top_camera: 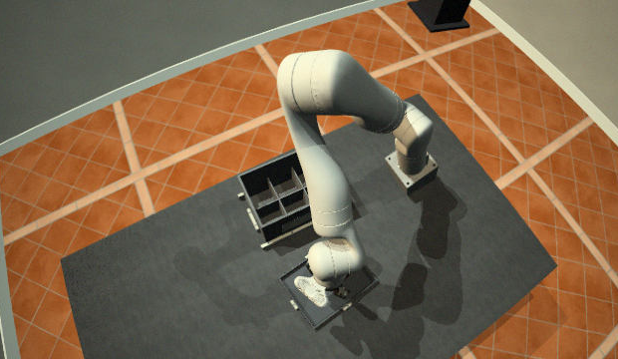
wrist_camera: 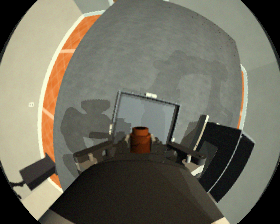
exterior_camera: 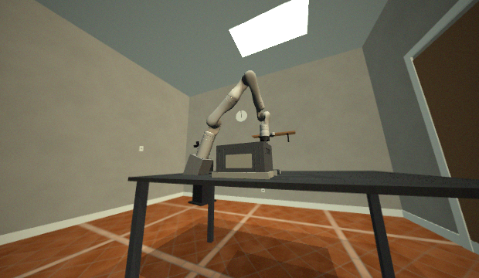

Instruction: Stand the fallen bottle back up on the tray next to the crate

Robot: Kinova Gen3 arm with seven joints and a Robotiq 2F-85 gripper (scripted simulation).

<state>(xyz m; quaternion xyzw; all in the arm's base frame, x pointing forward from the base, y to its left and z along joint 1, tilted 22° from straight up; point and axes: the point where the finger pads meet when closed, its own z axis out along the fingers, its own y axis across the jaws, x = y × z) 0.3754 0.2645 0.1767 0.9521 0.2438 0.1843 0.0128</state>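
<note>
Right now the brown bottle is 4 cm behind my hand and 2 cm to the right of it. From my hand the other things lie so: dark crate 31 cm to the right, 6 cm below; then dark tray 3 cm behind, 2 cm to the right, 13 cm below.
</note>
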